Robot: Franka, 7 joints.
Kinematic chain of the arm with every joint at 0, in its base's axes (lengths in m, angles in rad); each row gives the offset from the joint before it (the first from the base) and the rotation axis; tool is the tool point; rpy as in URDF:
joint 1: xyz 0 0 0.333 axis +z
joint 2: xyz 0 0 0 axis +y
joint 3: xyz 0 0 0.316 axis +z
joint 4: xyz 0.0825 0 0 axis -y
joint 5: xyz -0.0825 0 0.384 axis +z
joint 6: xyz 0 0 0 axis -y
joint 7: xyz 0.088 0 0 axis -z
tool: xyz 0 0 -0.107 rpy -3.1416 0 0
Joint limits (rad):
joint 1: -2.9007..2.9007
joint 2: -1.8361..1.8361
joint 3: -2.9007..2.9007
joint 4: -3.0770..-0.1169
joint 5: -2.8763..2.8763
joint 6: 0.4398..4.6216
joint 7: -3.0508..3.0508
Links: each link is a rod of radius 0.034 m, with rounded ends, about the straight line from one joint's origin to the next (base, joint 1, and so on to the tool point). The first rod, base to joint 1, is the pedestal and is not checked.
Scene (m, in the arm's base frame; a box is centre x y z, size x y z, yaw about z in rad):
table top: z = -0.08
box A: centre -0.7 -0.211 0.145 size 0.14 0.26 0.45 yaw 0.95
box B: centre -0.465 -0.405 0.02 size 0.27 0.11 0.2 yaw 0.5
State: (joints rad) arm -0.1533 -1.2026 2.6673 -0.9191 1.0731 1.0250 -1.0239
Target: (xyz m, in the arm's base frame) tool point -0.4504 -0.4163 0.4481
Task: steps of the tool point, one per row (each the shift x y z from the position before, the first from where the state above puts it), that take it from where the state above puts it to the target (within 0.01 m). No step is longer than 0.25 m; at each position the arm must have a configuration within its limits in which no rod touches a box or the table.
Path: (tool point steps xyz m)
1: 0.0096 0.0023 0.1512
2: 0.0420 0.0015 0.1476
3: 0.0747 0.0018 0.1344
4: -0.0494 -0.2050 -0.0505
5: 0.0309 -0.2090 -0.0494
6: 0.1043 -0.1835 -0.0473

